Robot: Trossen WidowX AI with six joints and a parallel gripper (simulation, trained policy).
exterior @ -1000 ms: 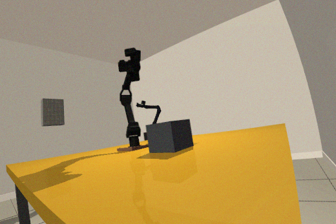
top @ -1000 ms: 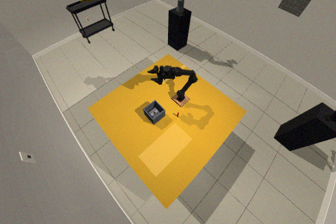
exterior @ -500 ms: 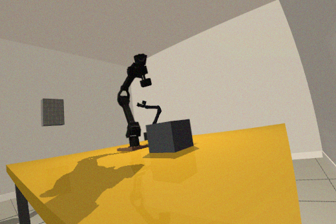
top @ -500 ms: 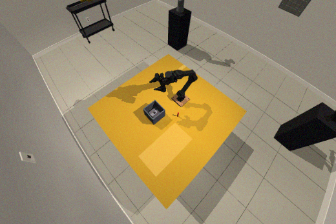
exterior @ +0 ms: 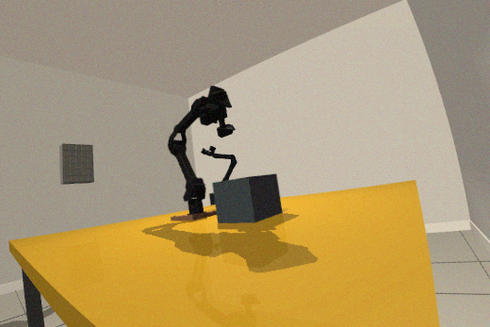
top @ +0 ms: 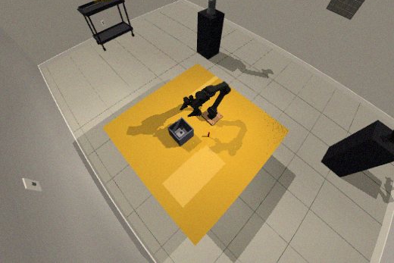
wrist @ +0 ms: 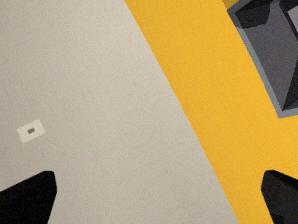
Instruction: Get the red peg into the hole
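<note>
The red peg is 14 cm behind my gripper tip, 16 cm to the left of it and 32 cm below it. The rest, counted from my gripper tip: plate (3 cm ahead, 2 cm to the right, 32 cm below).
</note>
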